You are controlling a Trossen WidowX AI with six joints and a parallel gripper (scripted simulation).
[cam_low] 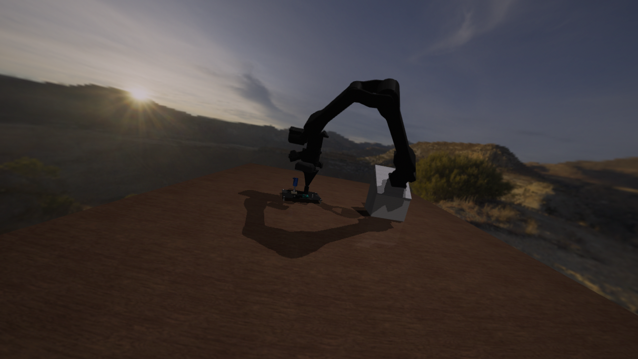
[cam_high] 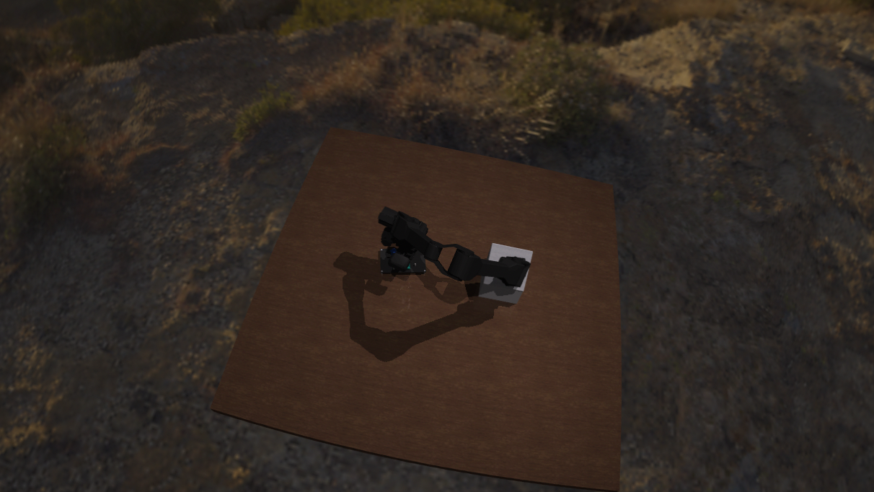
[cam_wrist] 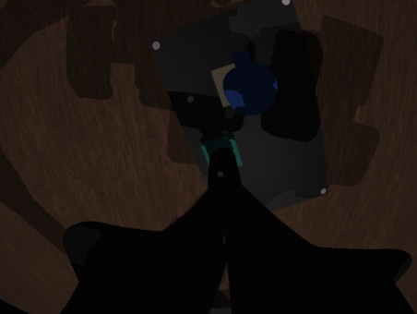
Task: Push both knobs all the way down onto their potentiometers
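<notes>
Now: the black knob 1 cm below my gripper tip. From my gripper tip the other things lie so: blue knob 5 cm ahead, 1 cm to the right, 1 cm above.
</notes>
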